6 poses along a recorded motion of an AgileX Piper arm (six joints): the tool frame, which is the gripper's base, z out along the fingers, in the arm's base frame.
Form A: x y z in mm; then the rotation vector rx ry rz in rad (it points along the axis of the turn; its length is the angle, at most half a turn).
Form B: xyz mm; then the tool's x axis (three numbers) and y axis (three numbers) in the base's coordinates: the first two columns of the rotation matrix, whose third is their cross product. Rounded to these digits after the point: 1 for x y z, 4 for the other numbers.
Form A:
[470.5, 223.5, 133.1, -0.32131, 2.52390, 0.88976]
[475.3, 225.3, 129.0, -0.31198, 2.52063, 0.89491]
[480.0, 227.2, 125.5, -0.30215, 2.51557, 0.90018]
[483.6, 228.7, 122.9, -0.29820, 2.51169, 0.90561]
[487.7, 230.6, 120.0, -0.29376, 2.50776, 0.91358]
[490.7, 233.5, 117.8, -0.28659, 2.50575, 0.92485]
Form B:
[470.5, 223.5, 133.1, -0.8751, -0.0699, -0.4790, -0.3548, 0.7657, 0.5365]
[475.3, 225.3, 129.0, -0.8755, -0.0620, -0.4792, -0.3503, 0.7645, 0.5411]
[480.0, 227.2, 125.5, -0.8753, -0.0532, -0.4807, -0.3461, 0.7631, 0.5457]
[483.6, 228.7, 122.9, -0.8749, -0.0488, -0.4819, -0.3451, 0.7609, 0.5494]
[487.7, 230.6, 120.0, -0.8749, -0.0439, -0.4823, -0.3439, 0.7576, 0.5548]
[490.7, 233.5, 117.8, -0.8765, -0.0375, -0.4799, -0.3403, 0.7534, 0.5627]

